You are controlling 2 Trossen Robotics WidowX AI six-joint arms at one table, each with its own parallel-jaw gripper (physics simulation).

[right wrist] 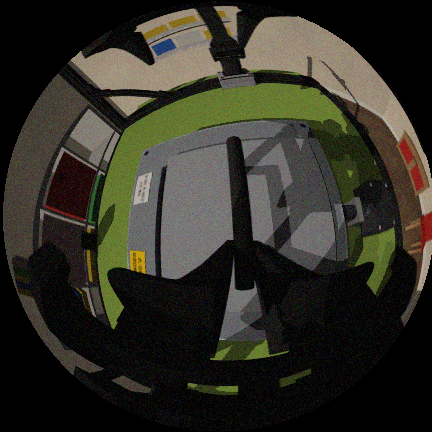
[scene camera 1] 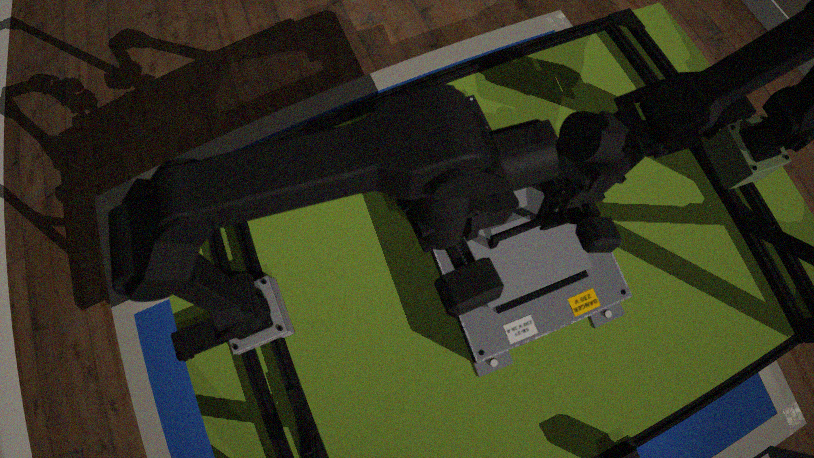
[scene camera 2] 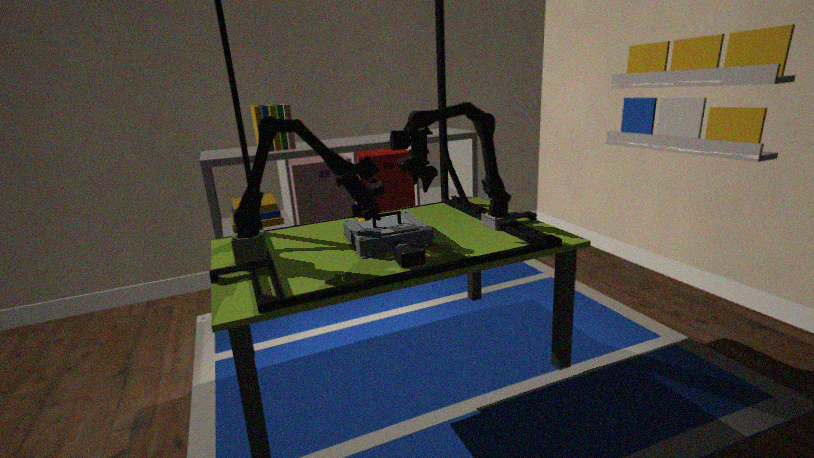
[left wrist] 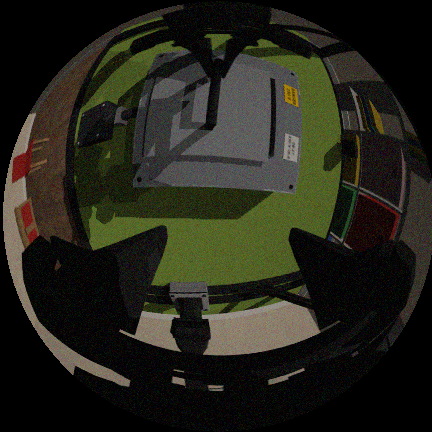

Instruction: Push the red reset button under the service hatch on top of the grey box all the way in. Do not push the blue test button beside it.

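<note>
The grey box (scene camera 1: pixel 541 263) (scene camera 2: pixel 392 241) (left wrist: pixel 241 160) (right wrist: pixel 146 225) lies on the green table (scene camera 1: pixel 360 318). Its hatch has a black bar handle (right wrist: pixel 238 193) (left wrist: pixel 212 104) (scene camera 1: pixel 511 231). My right gripper (right wrist: pixel 241 245) (scene camera 2: pixel 372 213) (left wrist: pixel 216 76) (scene camera 1: pixel 557 211) is shut on this handle, low over the box. The hatch looks raised a little at the handle side. My left gripper (left wrist: pixel 230 233) (scene camera 2: pixel 425 179) is open and empty, high above the box's near edge. The left arm (scene camera 1: pixel 360 150) covers part of the box from above.
A small black block (scene camera 1: pixel 469 286) (scene camera 2: pixel 410 255) (left wrist: pixel 96 125) (right wrist: pixel 374 209) sits against one side of the box. A yellow danger label (scene camera 1: pixel 583 302) and a white label (scene camera 1: pixel 520 329) mark the box top. Black frame rails (scene camera 1: pixel 260 386) run along the table edges.
</note>
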